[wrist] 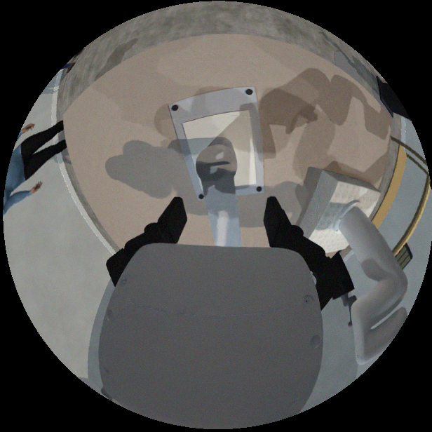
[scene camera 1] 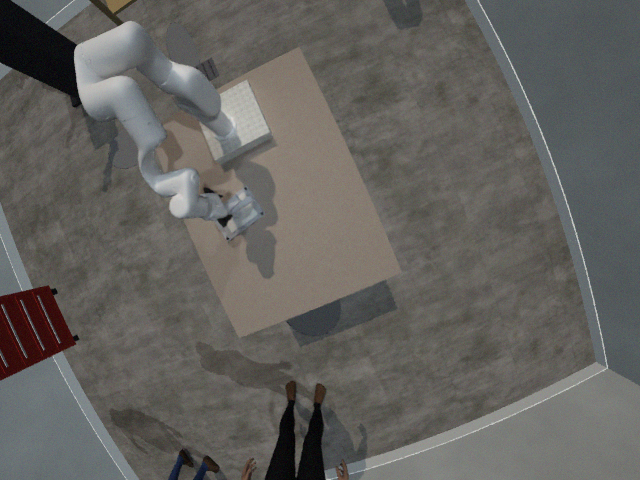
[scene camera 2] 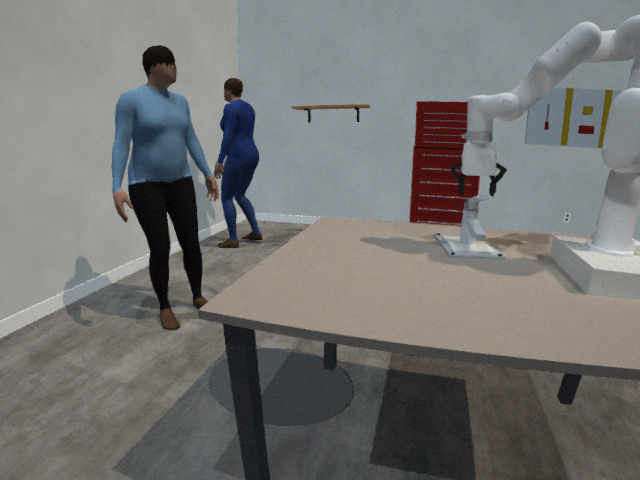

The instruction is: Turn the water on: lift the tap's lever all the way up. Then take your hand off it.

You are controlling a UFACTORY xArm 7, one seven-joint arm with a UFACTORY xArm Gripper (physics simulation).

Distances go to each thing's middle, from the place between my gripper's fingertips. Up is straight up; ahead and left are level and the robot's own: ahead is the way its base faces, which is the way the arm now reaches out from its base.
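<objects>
My hand is to be found 10 mm to the right of the lever [wrist: 216, 165], and it is 20 mm above the lever as well.
</objects>
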